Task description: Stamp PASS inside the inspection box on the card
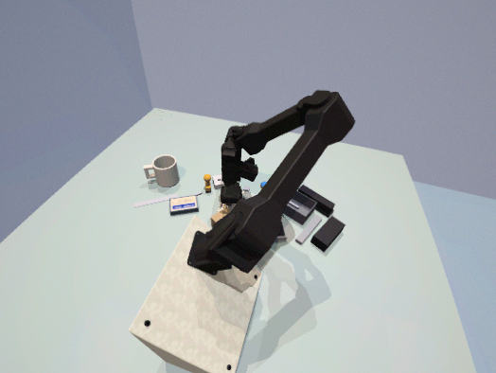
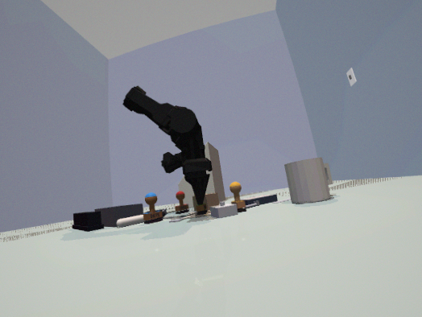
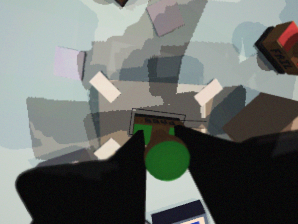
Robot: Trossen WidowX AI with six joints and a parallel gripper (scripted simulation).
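The card is 3 cm below my gripper tip. From my gripper tip the other things lie so: small grey box: 8 cm ahead, 6 cm to the left, 1 cm below; then orange-knobbed stamp: 5 cm ahead, 9 cm to the left; then green-knobbed stamp: right at my gripper tip.
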